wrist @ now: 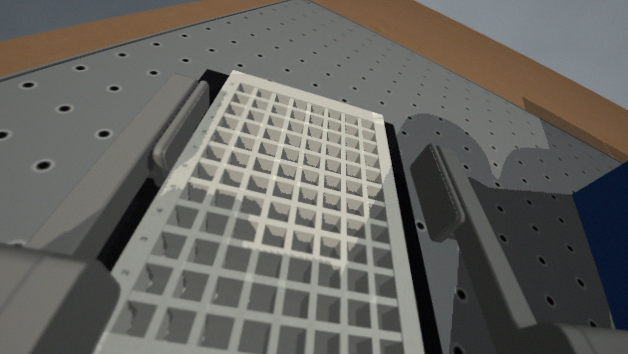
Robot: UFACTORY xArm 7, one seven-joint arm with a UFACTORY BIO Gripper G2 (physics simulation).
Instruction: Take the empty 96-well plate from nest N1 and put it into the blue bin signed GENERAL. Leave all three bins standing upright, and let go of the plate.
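Frame: origin at the arm's base, x right, y up, z back, level; metres.
Where they show: hand, its tool point: (321, 162).
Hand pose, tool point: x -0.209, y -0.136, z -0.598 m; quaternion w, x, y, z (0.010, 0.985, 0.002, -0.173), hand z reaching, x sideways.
Observation:
Things, the pixels of their top centre, and the offset from my tool point. "*": a spot on its surface instead. Level surfaces: height alone.
- white 96-well plate, centre of its top: (297, 182) dx -0.004, dy -0.001, dz +0.015 m
- black nest, a spot on its surface: (413, 245) * dx +0.051, dy -0.015, dz +0.004 m
- bin, a spot on its surface: (602, 235) * dx +0.182, dy -0.017, dz -0.080 m
- grey perforated deck, height of its surface: dy -0.027 m
The white 96-well plate (292, 190) sits in the black nest (413, 245), its wells empty and its long sides running away from the camera. My gripper (310, 157) is open, with one finger on each side of the plate. The left finger pad is close beside the plate's left edge. The right pad stands apart from the plate, to the right of the nest's black rim. The near end of the plate is cut off by the frame. A blue wall of a bin (602, 235) shows at the right edge; no sign on it shows.
The nest stands on a grey perforated deck (165, 59). A brown table border (465, 55) runs along the deck's far edges. Shadows fall across the deck to the right of the nest and over the near part of the plate.

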